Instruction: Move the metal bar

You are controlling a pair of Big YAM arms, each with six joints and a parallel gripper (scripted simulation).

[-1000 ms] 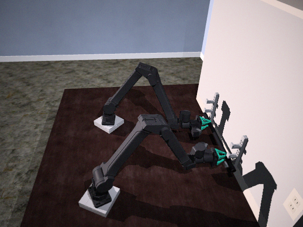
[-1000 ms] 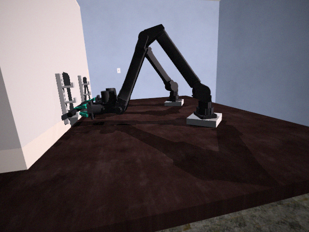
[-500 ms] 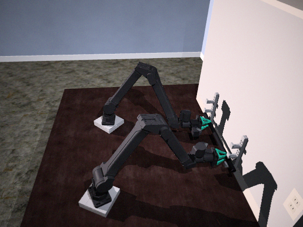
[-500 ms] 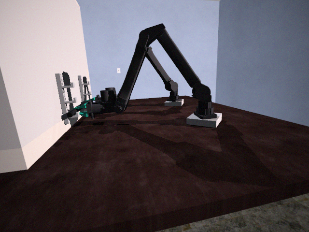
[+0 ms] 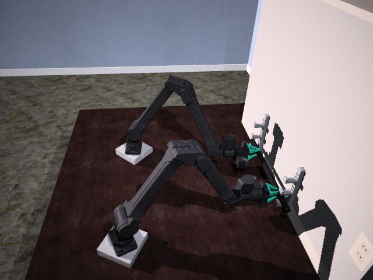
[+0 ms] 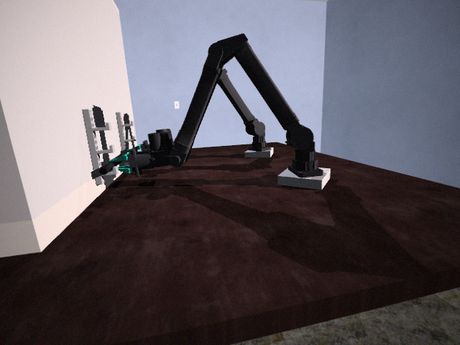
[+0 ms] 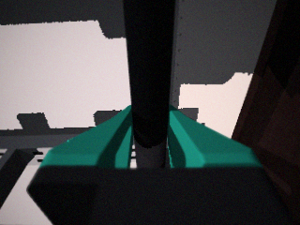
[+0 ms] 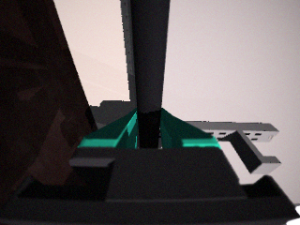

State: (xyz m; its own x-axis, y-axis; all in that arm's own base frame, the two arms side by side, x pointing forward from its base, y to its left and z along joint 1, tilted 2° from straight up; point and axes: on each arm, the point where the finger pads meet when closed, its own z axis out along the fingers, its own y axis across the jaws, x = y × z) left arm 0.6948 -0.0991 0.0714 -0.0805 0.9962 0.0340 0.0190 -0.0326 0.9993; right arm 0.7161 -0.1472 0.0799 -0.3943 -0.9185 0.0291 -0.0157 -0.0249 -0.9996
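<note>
My right hand is 10 mm past the dark metal bar and 150 mm to the right of it. From my right hand the other things lie so: white wall: 180 mm ahead, 130 mm to the left, 360 mm above.
</note>
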